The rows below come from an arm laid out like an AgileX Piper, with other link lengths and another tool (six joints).
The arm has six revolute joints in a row. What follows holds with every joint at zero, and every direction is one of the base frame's. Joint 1 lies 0.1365 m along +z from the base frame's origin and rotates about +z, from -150 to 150 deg. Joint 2 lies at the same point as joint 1 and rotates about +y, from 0 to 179.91 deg. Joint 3 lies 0.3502 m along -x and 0.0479 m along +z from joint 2 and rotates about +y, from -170 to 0 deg. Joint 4 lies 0.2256 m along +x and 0.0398 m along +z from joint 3 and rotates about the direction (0.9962, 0, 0.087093), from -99.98 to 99.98 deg. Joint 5 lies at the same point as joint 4 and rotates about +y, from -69.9 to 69.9 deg. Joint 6 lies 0.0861 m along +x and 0.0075 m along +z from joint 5 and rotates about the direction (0.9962, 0, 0.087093), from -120 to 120 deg. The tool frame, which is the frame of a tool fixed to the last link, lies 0.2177 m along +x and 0.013 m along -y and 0.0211 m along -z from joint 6; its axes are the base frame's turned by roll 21.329, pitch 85.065 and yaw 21.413 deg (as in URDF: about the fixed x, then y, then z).
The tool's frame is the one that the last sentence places.
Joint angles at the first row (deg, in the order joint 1, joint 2, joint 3, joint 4, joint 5, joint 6):
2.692, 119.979, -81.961, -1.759, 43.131, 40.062
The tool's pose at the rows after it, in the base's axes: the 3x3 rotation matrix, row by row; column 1 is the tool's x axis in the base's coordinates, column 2 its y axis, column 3 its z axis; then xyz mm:
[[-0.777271, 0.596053, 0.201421], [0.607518, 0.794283, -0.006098], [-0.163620, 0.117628, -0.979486]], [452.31, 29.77, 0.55]
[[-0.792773, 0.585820, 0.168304], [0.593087, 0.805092, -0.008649], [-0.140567, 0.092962, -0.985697]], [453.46, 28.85, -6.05]
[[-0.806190, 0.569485, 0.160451], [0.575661, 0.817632, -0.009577], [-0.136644, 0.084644, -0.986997]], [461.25, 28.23, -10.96]
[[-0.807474, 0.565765, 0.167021], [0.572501, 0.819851, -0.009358], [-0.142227, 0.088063, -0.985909]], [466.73, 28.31, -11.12]
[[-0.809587, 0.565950, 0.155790], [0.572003, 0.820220, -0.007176], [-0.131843, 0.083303, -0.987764]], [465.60, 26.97, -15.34]
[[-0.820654, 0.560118, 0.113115], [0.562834, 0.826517, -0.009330], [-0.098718, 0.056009, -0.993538]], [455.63, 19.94, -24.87]
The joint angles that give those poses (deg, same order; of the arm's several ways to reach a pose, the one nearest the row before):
2.692, 121.914, -84.757, -1.597, 45.952, 39.353
2.692, 124.091, -87.726, -1.597, 48.675, 38.281
2.692, 126.036, -90.612, -1.597, 50.068, 37.025
2.692, 126.596, -91.771, -1.597, 50.285, 36.796
2.431, 127.247, -92.065, -1.335, 50.566, 36.336
1.675, 128.421, -92.062, -1.218, 51.842, 34.866

